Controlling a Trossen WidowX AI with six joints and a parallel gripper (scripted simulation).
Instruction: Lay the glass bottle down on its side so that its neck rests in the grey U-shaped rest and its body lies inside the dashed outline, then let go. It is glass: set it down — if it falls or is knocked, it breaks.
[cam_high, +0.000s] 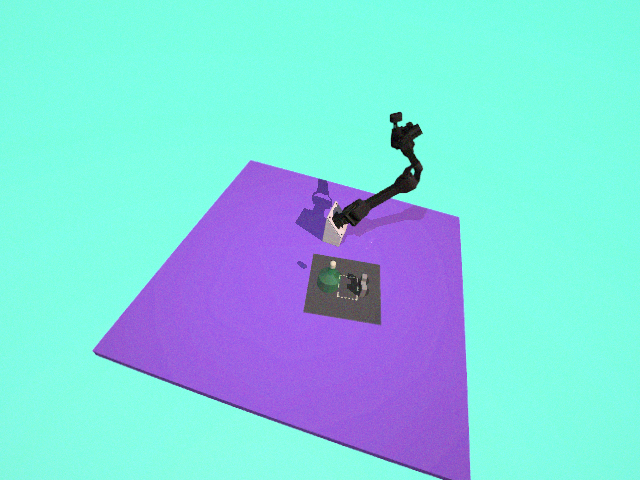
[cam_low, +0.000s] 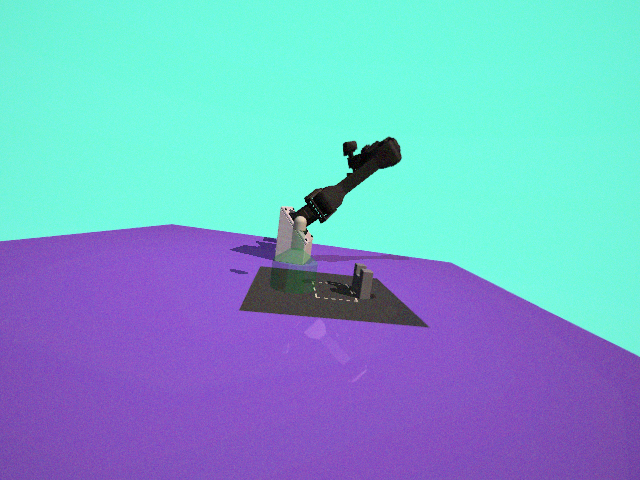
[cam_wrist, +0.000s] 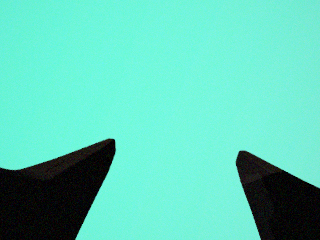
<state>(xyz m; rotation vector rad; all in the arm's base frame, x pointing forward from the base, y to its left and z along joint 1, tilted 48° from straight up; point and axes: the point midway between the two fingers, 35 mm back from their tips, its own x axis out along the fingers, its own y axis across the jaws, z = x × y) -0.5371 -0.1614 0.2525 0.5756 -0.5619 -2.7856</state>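
Right now my gripper tip is 85 cm short of the green glass bottle, 1 cm to the right of it and 30 cm above it. Also, from my gripper tip: dark grey mat: 83 cm ahead, 8 cm to the left, 39 cm below.
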